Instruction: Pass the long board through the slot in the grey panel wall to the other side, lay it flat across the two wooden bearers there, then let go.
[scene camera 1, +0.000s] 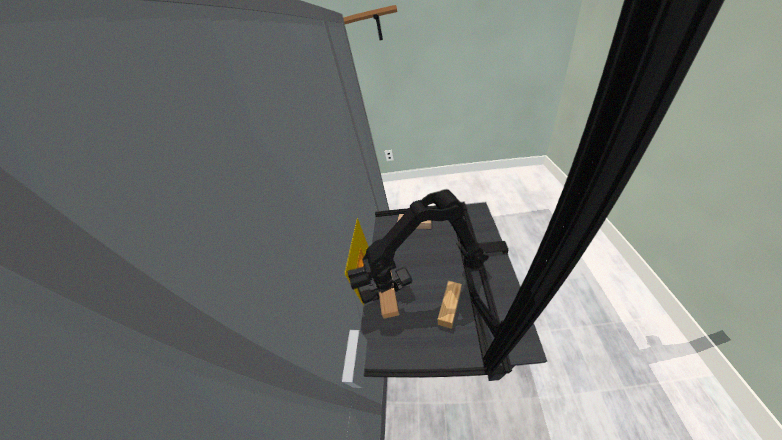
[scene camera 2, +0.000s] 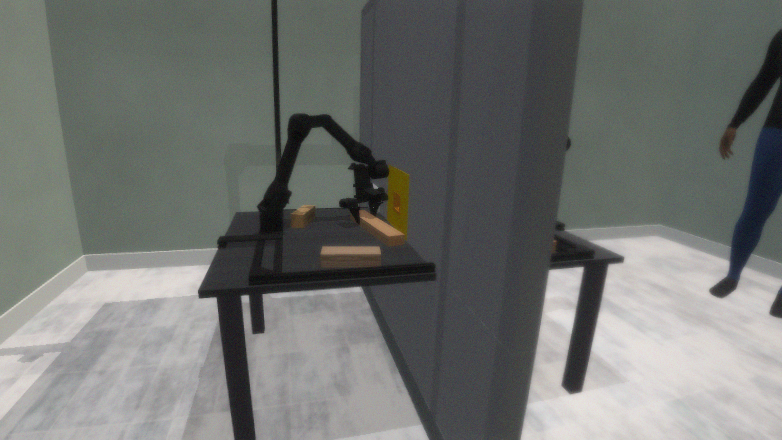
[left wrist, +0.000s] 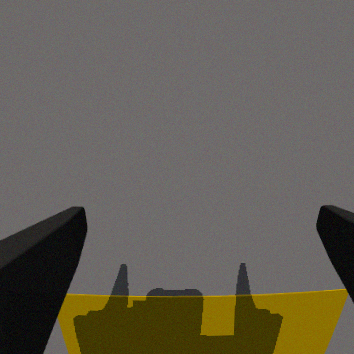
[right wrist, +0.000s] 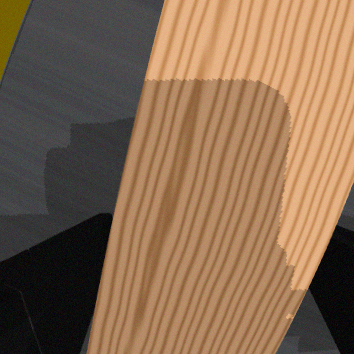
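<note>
A yellow frame (scene camera 2: 398, 181) is visible, and the left wrist view also shows the frame (left wrist: 309, 314). The right gripper (scene camera 2: 366, 222) appears as well; scene camera 1 shows this gripper (scene camera 1: 387, 294), as does the right wrist view, with the right gripper (right wrist: 202, 224). The left gripper (left wrist: 204, 217) holds nothing and is open.
</note>
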